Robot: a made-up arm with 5 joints. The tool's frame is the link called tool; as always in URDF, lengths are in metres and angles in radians. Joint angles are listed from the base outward. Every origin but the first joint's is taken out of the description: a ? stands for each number. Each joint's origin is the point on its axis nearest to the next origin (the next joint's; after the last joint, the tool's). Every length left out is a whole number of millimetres.
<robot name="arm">
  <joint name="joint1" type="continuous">
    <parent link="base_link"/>
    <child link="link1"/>
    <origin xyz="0.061 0.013 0.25" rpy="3.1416 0 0"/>
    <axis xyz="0 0 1"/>
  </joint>
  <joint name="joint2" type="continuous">
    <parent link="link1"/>
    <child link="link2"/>
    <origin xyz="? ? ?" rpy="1.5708 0 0"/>
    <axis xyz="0 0 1"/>
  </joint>
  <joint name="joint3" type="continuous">
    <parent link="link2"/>
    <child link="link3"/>
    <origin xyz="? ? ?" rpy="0 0 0"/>
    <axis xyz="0 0 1"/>
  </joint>
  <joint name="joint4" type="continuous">
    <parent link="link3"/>
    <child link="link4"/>
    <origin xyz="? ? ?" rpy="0 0 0"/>
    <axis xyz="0 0 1"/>
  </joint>
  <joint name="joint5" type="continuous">
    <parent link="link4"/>
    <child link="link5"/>
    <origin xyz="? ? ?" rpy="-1.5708 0 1.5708"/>
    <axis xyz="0 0 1"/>
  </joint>
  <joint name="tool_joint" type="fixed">
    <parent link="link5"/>
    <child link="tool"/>
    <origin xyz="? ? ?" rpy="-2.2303 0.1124 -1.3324"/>
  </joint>
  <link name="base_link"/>
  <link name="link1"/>
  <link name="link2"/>
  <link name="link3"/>
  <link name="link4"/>
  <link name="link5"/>
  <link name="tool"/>
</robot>
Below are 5 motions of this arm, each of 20 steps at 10 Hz.
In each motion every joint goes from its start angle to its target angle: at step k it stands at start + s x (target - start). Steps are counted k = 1, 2, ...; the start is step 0. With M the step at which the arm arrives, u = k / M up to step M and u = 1 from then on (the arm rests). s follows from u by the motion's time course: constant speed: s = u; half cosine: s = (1 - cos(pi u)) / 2; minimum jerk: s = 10 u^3 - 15 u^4 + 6 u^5.
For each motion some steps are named. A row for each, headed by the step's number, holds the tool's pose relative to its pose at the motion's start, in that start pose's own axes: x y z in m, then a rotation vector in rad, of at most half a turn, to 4 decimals.
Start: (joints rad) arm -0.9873 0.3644 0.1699 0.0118 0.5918
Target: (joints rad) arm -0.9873 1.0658 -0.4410 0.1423 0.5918
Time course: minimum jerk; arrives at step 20
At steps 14, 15, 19, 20:
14: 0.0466 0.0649 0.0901 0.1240 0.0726 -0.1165
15: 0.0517 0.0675 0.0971 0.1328 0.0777 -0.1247
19: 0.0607 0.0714 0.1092 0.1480 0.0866 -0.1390
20: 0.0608 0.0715 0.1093 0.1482 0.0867 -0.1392

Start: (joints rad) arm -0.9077 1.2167 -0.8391 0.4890 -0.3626
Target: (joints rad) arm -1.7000 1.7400 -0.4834 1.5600 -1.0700
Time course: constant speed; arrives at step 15
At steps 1, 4, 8, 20:
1: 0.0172 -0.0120 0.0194 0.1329 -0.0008 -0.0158
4: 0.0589 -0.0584 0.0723 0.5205 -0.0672 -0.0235
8: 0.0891 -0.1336 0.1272 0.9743 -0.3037 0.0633
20: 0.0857 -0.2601 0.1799 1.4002 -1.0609 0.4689

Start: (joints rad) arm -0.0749 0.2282 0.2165 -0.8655 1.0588
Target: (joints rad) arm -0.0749 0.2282 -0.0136 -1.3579 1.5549
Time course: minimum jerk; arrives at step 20
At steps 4, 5, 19, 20:
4: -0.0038 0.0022 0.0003 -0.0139 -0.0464 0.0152
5: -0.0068 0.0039 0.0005 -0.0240 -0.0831 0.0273
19: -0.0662 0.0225 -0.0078 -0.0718 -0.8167 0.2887
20: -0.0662 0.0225 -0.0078 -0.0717 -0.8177 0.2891

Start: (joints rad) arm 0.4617 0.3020 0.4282 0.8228 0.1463
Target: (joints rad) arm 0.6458 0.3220 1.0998 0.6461 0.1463
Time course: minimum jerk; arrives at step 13
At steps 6, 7, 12, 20:
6: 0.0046 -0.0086 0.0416 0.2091 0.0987 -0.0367
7: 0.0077 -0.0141 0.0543 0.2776 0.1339 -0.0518
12: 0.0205 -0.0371 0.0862 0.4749 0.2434 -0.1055
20: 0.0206 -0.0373 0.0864 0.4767 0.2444 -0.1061

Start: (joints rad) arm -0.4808 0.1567 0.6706 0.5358 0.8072
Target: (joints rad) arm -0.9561 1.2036 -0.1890 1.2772 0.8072
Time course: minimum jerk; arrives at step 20
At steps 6, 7, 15, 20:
6: -0.0016 0.0253 -0.0045 0.0580 0.0170 -0.1590
7: -0.0006 0.0371 -0.0061 0.0867 0.0227 -0.2283
15: 0.0563 0.1435 0.0014 0.4383 0.0263 -0.8193
20: 0.0718 0.1570 0.0071 0.5078 0.0202 -0.9020

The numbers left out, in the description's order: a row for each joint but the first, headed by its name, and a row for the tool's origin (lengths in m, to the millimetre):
joint2: 0.031 -0.057 0
joint3: 0.022 -0.202 0
joint4: 0.124 -0.004 0
joint5: 0.064 0.009 0
tool: 0.01 0.005 0

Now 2 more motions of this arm.
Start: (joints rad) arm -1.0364 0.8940 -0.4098 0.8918 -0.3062
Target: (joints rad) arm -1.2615 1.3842 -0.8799 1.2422 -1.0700
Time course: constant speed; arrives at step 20
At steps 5, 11, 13, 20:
5: 0.0217 0.0128 0.0145 0.1074 0.0937 0.0813
11: 0.0474 0.0253 0.0357 0.2313 0.1866 0.2015
13: 0.0558 0.0287 0.0437 0.2704 0.2129 0.2468
20: 0.0836 0.0379 0.0746 0.3936 0.2874 0.4252

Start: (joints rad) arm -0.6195 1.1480 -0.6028 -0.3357 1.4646
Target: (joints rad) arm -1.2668 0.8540 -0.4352 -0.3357 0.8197
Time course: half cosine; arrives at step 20
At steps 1, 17, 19, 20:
1: -0.0006 0.0007 -0.0013 -0.0034 0.0020 0.0032
17: -0.0804 0.0323 -0.2289 -0.5630 0.4408 0.3545
19: -0.0837 0.0298 -0.2407 -0.5929 0.4697 0.3641
20: -0.0841 0.0294 -0.2422 -0.5967 0.4735 0.3652

